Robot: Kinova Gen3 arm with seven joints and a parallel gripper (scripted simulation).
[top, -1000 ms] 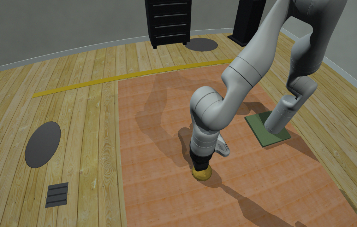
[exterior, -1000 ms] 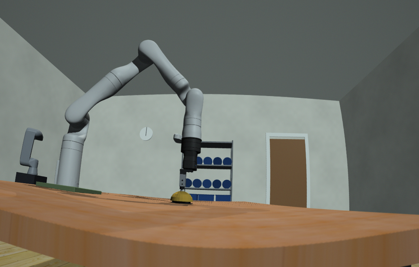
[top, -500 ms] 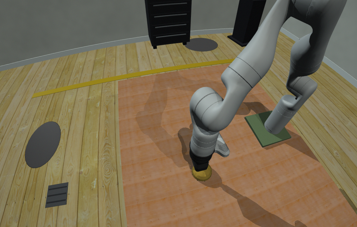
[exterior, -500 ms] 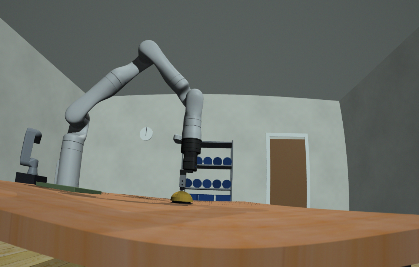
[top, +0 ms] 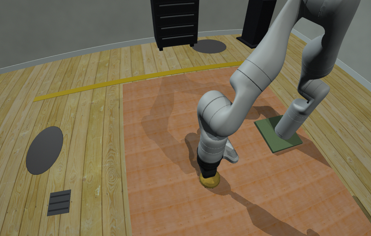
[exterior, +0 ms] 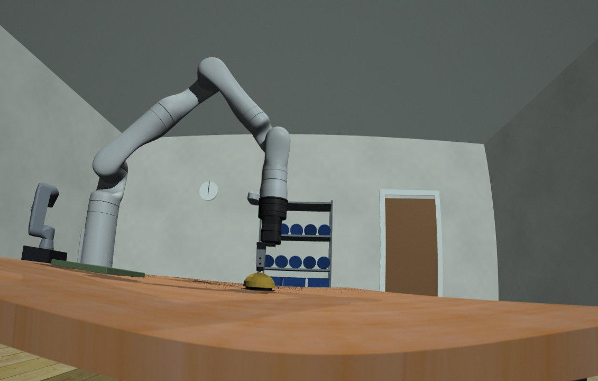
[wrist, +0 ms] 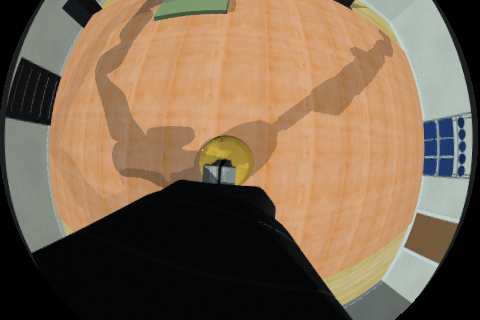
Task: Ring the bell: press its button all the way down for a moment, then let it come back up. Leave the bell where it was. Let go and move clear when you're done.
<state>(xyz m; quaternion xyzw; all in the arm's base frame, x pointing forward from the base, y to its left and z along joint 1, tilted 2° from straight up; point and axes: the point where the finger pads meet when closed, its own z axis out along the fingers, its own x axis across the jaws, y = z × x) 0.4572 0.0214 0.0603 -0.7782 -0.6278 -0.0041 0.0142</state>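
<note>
Now: the black button 30 mm below my hand. Also, from my hand: bell: 40 mm below.
</note>
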